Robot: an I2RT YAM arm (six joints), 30 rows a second.
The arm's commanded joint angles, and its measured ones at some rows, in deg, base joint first. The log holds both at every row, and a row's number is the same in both.
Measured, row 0:
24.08, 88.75, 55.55, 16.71, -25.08, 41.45
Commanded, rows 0 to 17:
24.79, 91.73, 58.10, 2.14, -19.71, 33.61
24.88, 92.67, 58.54, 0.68, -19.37, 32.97
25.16, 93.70, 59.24, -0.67, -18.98, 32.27
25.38, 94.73, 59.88, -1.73, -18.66, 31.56
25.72, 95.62, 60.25, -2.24, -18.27, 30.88
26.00, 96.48, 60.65, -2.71, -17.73, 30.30
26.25, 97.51, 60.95, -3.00, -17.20, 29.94
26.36, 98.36, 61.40, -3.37, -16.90, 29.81
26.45, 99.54, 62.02, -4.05, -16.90, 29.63
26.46, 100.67, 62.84, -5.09, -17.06, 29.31
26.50, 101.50, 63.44, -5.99, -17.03, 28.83
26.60, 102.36, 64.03, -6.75, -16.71, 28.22
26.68, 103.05, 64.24, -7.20, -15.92, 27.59
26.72, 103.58, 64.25, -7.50, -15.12, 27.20
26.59, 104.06, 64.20, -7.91, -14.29, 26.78
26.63, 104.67, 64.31, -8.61, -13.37, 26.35
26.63, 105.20, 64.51, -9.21, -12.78, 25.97
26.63, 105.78, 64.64, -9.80, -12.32, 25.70
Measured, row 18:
26.39, 104.25, 63.20, -5.87, -15.44, 28.18
